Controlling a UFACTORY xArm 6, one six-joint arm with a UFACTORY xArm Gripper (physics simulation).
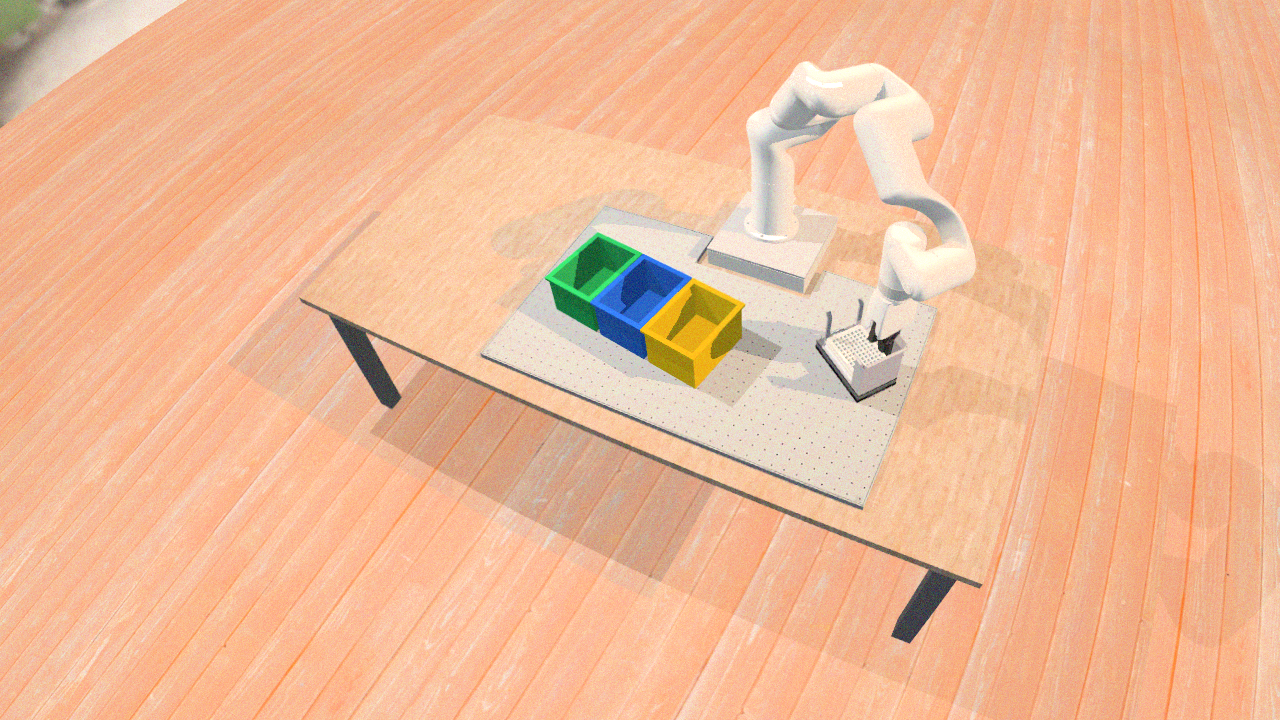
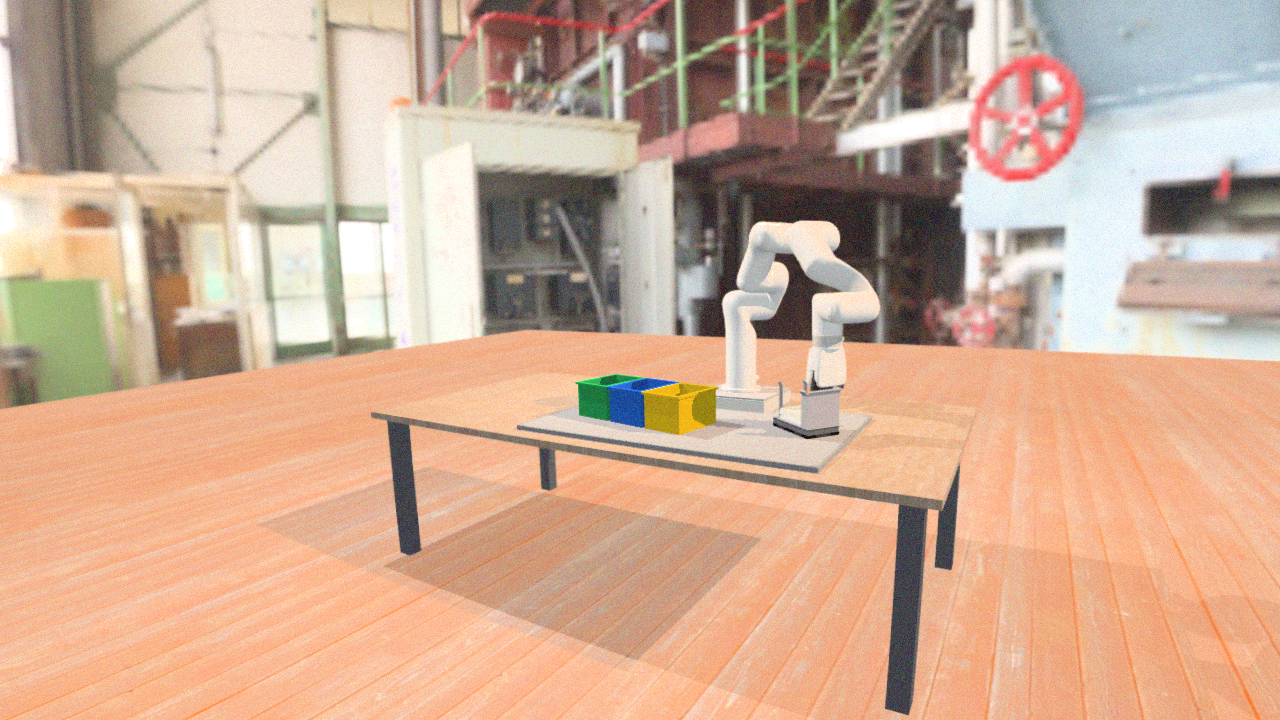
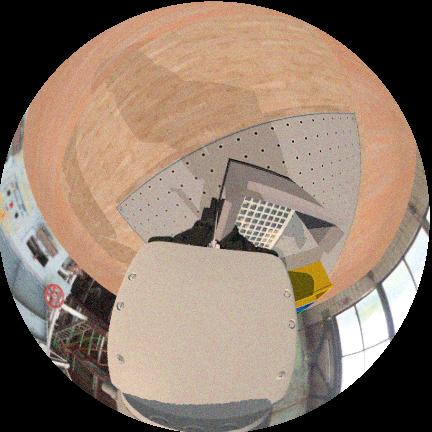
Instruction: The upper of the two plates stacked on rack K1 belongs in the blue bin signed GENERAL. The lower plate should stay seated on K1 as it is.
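Frame: origin at the arm's base, x down, y left, z ahead, level; millimetres.
Seen in the pictures: gripper, fingertip midpoint: (image 1: 884,351) (image 3: 217,208); arm's base, origin of the base link: (image 1: 771,226) (image 2: 740,389).
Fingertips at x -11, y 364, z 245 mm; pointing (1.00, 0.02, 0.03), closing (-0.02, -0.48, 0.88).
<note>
Offsets run from my fingertips to a thing's top centre. "spot": to the spot under its first point. Level surfaces: height alone.
Rack K1 {dz +29, dx -76, dy -46 mm} (image 1: 881,368) (image 2: 819,411) has pale walls, a dark base and thin upright posts, and stands at the right of the pegboard. A white grid plate {dz +33, dx -9, dy -41 mm} (image 1: 850,347) (image 3: 257,220) lies in it; I cannot tell two stacked layers apart. My gripper (image 1: 880,340) (image 2: 812,385) (image 3: 217,208) points down at the rack's edge, beside the plate. It is shut with nothing held; its fingertips are partly hidden by the rack wall. The blue bin {dz +120, dx -56, dy -486 mm} (image 1: 622,331) (image 2: 628,405) stands in the middle of three joined bins; no plate shows in it and its sign is not readable.
The yellow bin {spot: dz +218, dx -16, dy -358 mm} (image 1: 673,358) (image 2: 680,411) (image 3: 317,274) stands between the blue bin and the rack. The green bin {spot: dz +183, dx -7, dy -624 mm} (image 1: 572,304) (image 2: 592,402) is on the blue bin's far side. The bins and rack stand on a perforated board {dx +43 mm} (image 1: 760,429) on the wooden table {dx +56 mm} (image 1: 420,205).
</note>
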